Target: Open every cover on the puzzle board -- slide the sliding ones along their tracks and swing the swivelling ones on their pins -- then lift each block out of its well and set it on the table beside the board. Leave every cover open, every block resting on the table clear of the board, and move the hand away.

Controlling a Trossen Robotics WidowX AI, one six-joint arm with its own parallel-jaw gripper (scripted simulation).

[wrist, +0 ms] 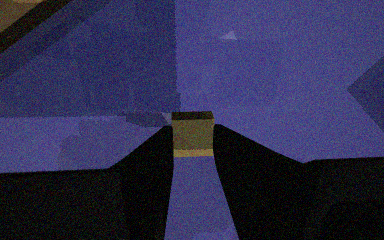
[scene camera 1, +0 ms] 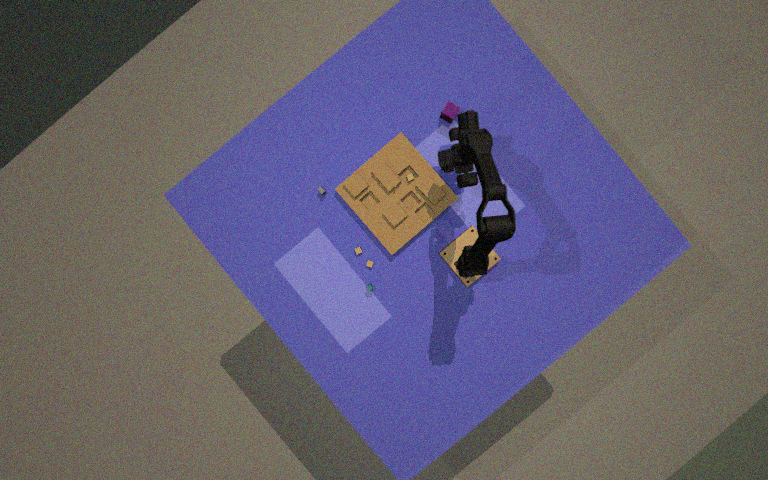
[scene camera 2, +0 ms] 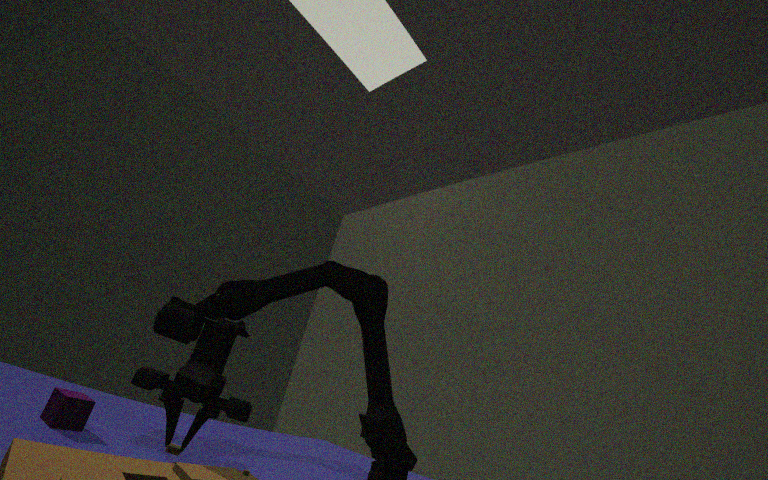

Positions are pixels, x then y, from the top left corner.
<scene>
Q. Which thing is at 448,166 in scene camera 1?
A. The gripper.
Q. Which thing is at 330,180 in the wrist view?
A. The gripper.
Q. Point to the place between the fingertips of the gripper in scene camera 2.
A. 174,448
</scene>
